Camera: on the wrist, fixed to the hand. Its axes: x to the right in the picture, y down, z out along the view.
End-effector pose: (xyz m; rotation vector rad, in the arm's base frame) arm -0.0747 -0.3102 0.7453 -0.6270 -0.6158 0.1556
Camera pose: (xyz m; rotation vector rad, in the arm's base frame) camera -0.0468 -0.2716 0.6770 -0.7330 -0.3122 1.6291
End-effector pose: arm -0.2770 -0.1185 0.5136 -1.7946 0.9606 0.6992
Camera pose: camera -0.3361 -0.1737 0.4939 -0.5576 1.9543 1.5316
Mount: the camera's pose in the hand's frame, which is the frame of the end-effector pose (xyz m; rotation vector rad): 0.0013 0.0727 -0.0405 0.2193 -0.2830 1.4126
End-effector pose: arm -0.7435 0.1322 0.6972 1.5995 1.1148 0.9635
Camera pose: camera -0.7645 0.1322 0.7777 2.6096 -0.3053 1.3791
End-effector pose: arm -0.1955 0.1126 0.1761 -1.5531 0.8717 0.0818
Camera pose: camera -0.2527 0.0821 0.1239 -0.4533 1.5151 1.1340
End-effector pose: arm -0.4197 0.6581 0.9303 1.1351 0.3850 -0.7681
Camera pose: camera -0.3626 0.7098 0.9618 1.1589 -0.7341 0.3060
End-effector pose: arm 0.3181 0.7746 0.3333 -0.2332 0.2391 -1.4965
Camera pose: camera 0.3753 0.7775 0.2729 -0.0486 -0.0243 -0.0750
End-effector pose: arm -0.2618 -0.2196 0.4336 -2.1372 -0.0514 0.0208
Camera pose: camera -0.2570 -0.2927 0.3940 -1.5364 1.2144 1.0744
